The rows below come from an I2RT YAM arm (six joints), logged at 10 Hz.
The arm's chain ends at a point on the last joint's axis. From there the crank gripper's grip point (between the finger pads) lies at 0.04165 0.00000 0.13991 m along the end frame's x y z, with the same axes.
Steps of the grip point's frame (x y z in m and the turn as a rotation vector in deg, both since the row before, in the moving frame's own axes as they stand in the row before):
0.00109, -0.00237, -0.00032, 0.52, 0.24, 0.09
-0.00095, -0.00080, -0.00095, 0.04, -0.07, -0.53
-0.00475, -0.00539, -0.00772, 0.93, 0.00, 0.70
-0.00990, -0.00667, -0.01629, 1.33, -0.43, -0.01
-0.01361, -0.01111, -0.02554, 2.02, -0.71, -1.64
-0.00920, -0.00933, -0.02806, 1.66, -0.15, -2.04
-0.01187, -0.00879, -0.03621, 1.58, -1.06, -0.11
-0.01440, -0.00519, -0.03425, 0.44, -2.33, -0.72
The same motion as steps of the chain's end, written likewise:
0.00050, -0.00117, -0.00014, 0.52, 0.24, 0.09
-0.00078, -0.00032, -0.00100, 0.04, -0.07, -0.53
-0.00476, -0.00363, -0.00771, 0.93, 0.00, 0.70
-0.00885, -0.00341, -0.01656, 1.33, -0.43, -0.01
-0.01179, -0.00500, -0.02594, 2.02, -0.71, -1.64
-0.00874, -0.00380, -0.02809, 1.66, -0.15, -2.04
-0.00927, -0.00484, -0.03690, 1.58, -1.06, -0.11
-0.00867, -0.00362, -0.03582, 0.44, -2.33, -0.72

